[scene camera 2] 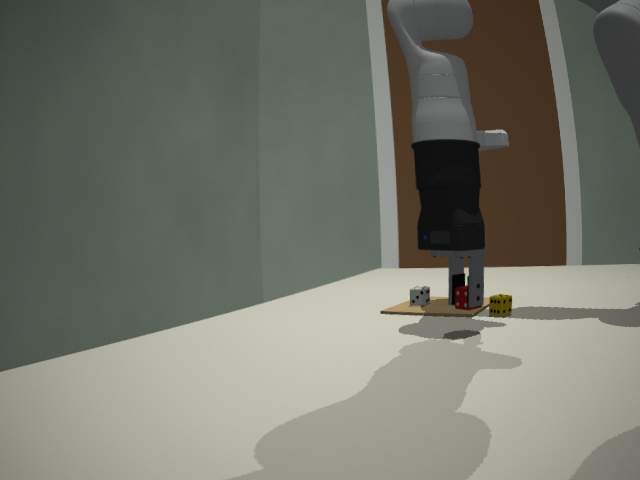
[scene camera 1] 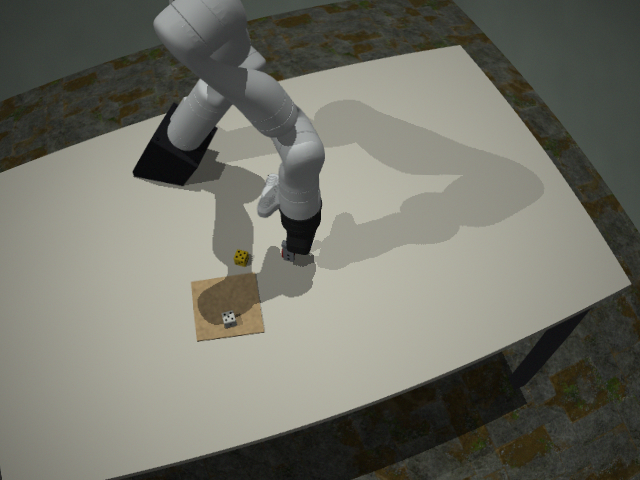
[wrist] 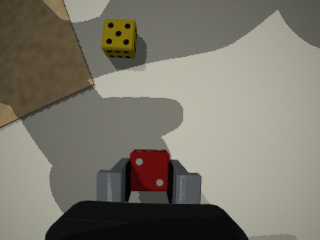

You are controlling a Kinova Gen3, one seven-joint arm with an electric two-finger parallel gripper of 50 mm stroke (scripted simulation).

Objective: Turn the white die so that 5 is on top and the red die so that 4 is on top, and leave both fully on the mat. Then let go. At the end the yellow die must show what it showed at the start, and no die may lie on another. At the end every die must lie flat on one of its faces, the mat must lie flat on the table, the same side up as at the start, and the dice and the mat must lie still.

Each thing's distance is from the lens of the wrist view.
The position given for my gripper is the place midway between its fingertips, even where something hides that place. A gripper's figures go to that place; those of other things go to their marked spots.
my gripper (wrist: 149,174): 18 cm
red die (wrist: 149,168): 16 cm
yellow die (wrist: 119,38): 20 cm
The marked spots on the yellow die and the red die are 10 cm apart.
